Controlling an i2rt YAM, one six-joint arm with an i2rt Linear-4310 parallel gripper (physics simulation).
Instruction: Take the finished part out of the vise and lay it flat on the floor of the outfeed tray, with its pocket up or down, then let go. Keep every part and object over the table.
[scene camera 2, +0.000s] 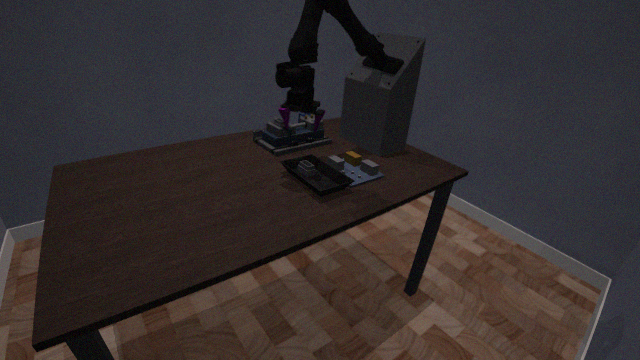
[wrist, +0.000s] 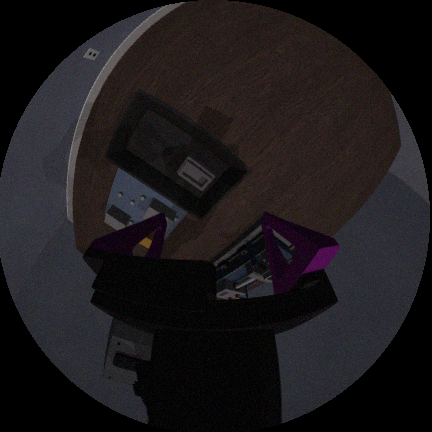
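Pixels of known places: gripper, fingertip midpoint: (scene camera 2: 300, 130) (wrist: 213, 217); arm's base, link origin: (scene camera 2: 382, 63) (wrist: 143, 365).
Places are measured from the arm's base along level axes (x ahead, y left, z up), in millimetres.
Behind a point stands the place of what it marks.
Note:
The vise (scene camera 2: 270, 136) @(z -315, x 458, y -106 mm) (wrist: 240, 257) @(z -335, x 349, y -79 mm) stands at the back of the table, blue and grey on a flat base. A small grey part (scene camera 2: 279, 121) @(z -257, x 416, y -113 mm) shows dimly on top of its left end in the scene view, partly behind a finger; I cannot single it out in the wrist view. My gripper (scene camera 2: 301, 128) @(z -209, x 458, y 146 mm) (wrist: 213, 217) @(z -209, x 458, y 146 mm) is wide open, its magenta fingers over the vise, with nothing seen held. The black outfeed tray (scene camera 2: 327, 182) @(z -359, x 407, y 258 mm) (wrist: 150, 135) @(z -359, x 431, y 276 mm) lies in front of the vise. Another grey part (scene camera 2: 306, 167) @(z -329, x 449, y 185 mm) (wrist: 196, 173) @(z -338, x 438, y 164 mm) lies in it, pocket up.
A light blue board (scene camera 2: 372, 177) @(z -363, x 231, y 285 mm) (wrist: 130, 187) @(z -363, x 308, y 252 mm) lies beside the tray with a yellow block (scene camera 2: 353, 158) @(z -333, x 239, y 175 mm) (wrist: 146, 242) @(z -327, x 224, y 144 mm), two grey blocks and small pegs. A tall grey housing (scene camera 2: 367, 112) @(z -206, x 68, y 24 mm) stands at the back right, near the vise.

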